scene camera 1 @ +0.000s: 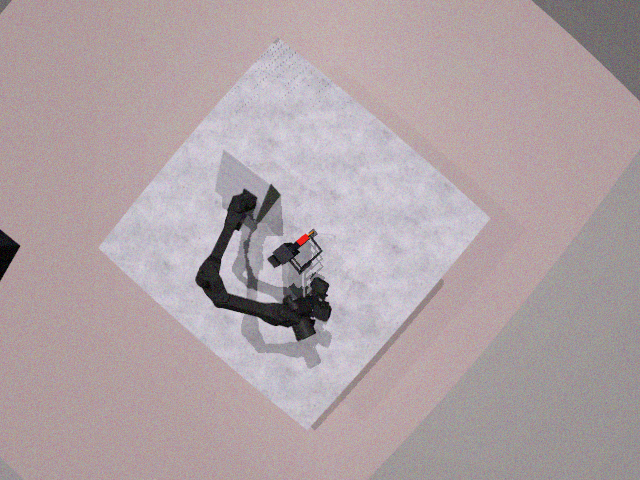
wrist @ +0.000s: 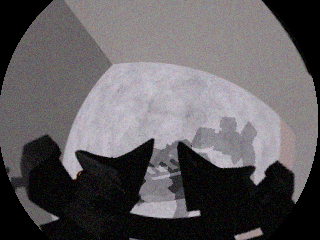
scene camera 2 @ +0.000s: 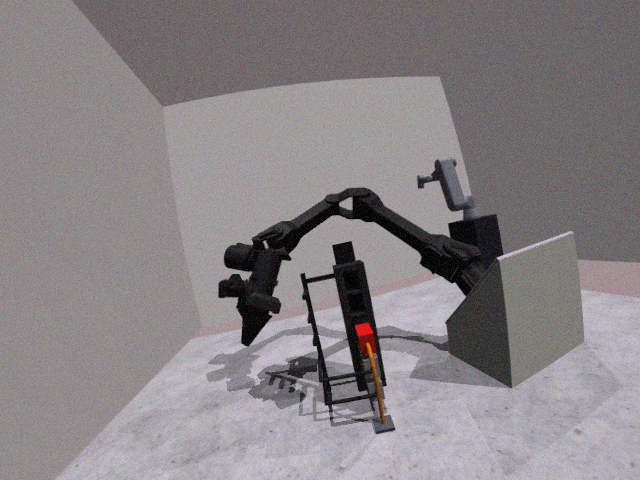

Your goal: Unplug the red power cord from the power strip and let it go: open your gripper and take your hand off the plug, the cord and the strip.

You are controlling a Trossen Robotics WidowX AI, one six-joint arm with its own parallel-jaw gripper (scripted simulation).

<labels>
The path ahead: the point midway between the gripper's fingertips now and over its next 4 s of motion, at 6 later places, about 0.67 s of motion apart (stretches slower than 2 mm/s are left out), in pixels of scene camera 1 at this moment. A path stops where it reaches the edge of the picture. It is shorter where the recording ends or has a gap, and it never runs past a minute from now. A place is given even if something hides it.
The gripper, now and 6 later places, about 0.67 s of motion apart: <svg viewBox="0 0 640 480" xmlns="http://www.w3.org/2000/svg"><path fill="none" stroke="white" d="M325 298L318 236L310 233L305 237L305 237L305 237L313 230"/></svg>
</labels>
